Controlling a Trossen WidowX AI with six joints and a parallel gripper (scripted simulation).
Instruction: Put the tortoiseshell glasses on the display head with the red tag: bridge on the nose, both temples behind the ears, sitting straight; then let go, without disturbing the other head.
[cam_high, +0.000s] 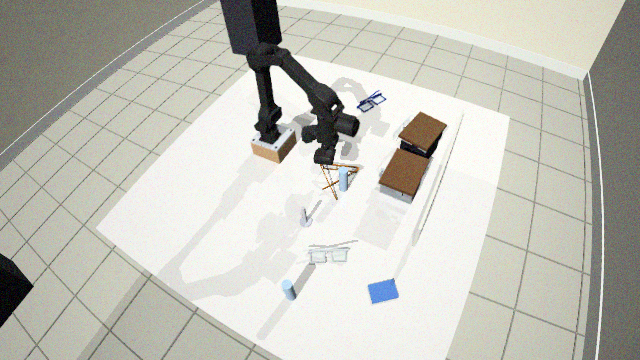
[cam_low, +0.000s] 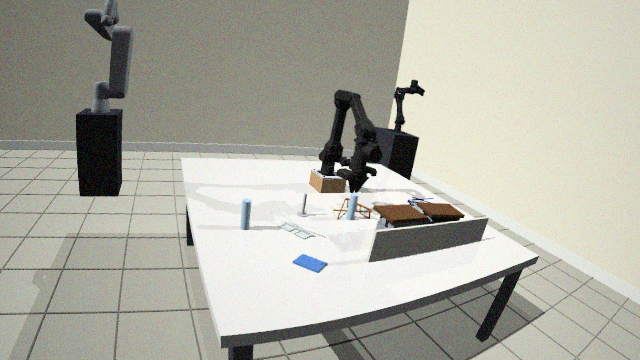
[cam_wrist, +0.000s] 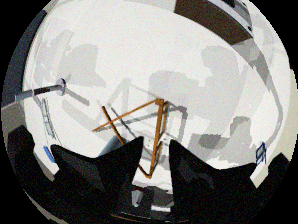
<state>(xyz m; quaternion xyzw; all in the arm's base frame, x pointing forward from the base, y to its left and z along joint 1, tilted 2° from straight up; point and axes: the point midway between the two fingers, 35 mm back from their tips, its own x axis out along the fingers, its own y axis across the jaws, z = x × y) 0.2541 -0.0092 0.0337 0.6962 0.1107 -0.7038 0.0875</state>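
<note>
My gripper tip is now 220 mm to the left of the grey post, 50 mm above it and 20 mm short of it. Also, from my gripper tip: blue flat square: 340 mm to the right, 340 mm ahead, 70 mm below; then low white panel: 380 mm ahead, 140 mm to the left, 20 mm below.
</note>
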